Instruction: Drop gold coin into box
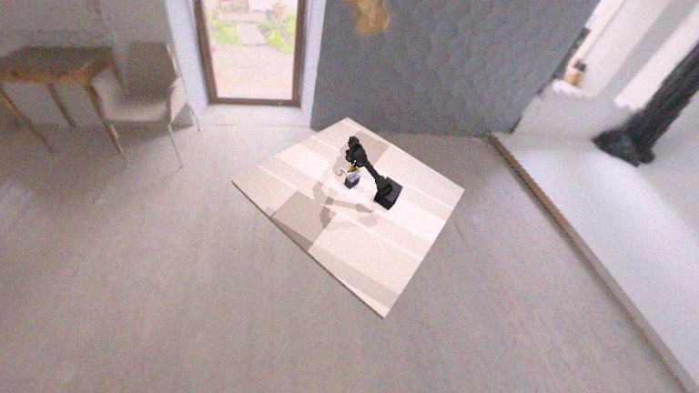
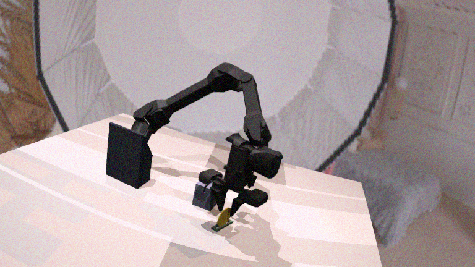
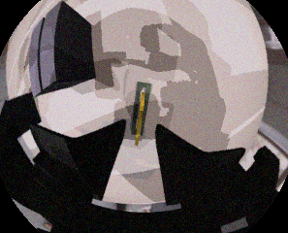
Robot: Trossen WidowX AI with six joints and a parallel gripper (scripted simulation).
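Right now the gold coin is 1 cm below my gripper tip.
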